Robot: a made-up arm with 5 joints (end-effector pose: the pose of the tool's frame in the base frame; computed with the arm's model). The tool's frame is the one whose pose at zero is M. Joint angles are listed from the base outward.
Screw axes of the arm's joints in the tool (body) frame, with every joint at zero. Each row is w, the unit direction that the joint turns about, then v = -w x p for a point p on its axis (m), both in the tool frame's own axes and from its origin. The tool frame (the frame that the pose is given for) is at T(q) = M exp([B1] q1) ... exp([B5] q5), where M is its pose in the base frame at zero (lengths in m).
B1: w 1 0 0 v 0 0.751 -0.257
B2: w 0 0 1 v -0.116 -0.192 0
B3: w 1 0 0 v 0 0.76 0.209
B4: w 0 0 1 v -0.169 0.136 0
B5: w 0 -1 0 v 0.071 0 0.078
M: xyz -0.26 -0.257 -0.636 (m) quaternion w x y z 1 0 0 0
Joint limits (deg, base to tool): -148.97..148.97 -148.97..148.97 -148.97..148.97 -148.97..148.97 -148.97..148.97
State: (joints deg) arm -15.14 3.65 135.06 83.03 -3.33
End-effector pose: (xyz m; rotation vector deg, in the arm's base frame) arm -0.5666 0.0896 0.8006 96.07 -78.74 52.11
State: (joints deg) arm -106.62 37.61 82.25 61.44 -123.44
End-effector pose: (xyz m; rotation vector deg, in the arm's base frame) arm -0.8445 0.0456 0.2896 -69.98 155.49 36.14
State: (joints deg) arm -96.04 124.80 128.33 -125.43 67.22
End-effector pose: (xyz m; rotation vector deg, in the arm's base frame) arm -0.3407 0.3586 0.9848 -138.52 73.97 -13.84
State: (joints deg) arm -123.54 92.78 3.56 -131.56 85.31
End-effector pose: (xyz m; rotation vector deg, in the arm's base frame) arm 0.1734 -0.1541 1.0004 -122.84 -83.20 71.94
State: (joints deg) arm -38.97 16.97 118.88 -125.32 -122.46
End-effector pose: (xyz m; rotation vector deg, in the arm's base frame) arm -0.3848 0.2893 0.3130 -96.50 -92.60 25.68
